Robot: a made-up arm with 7 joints.
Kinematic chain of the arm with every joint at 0, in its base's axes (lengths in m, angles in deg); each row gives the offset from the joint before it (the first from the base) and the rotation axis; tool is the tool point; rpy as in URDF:
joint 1: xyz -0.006 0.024 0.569 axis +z
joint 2: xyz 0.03 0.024 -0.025 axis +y
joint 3: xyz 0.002 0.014 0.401 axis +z
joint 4: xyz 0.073 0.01 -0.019 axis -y
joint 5: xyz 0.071 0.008 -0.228 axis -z
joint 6: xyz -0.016 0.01 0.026 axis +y
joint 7: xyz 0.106 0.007 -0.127 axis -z
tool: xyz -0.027 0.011 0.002 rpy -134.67 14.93 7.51
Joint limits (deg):
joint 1: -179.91..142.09
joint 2: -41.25..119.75
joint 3: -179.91..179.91
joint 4: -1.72..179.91
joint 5: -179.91..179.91
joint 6: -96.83..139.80
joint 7: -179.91..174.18
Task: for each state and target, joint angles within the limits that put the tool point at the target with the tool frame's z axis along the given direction. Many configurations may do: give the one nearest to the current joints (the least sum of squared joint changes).
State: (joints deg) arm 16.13 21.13 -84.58 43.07 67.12 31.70 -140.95
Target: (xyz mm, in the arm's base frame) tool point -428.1 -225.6 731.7 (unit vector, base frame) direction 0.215 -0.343 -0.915
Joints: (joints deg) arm -9.77 -28.67 -120.85 72.17 68.91 17.11 -153.14
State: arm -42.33 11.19 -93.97 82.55 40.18 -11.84 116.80
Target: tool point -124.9 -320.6 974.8 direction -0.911 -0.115 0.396
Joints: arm -26.19 16.25 -93.56 63.16 55.20 -18.07 122.53
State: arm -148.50 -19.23 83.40 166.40 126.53 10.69 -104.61
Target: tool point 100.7 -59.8 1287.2 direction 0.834 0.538 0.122
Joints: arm -154.71 -5.17 84.36 168.05 124.02 36.03 -93.53
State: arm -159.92 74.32 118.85 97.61 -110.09 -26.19 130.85
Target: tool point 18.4 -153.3 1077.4 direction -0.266 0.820 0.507
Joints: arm -121.04 46.96 135.48 106.85 -103.65 -39.91 123.49
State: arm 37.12 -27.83 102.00 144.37 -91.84 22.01 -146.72
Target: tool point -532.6 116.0 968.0 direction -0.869 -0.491 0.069
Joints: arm 2.34 -41.25 82.83 178.70 -109.01 -10.58 -176.64
